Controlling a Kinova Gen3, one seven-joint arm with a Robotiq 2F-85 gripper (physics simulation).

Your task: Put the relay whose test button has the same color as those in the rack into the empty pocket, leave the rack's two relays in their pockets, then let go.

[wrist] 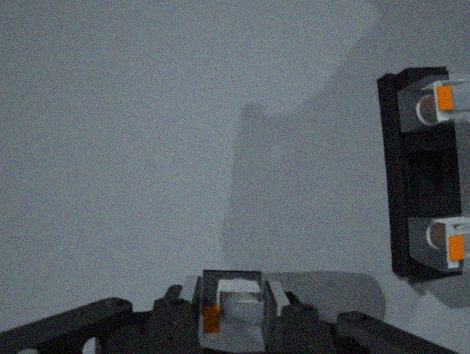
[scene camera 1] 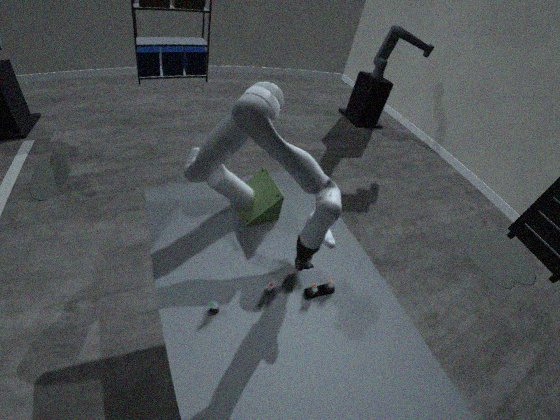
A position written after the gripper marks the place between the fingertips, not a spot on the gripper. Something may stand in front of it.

Observation:
In view: the gripper (wrist: pixel 231 299) and a black rack (wrist: pixel 420 167).

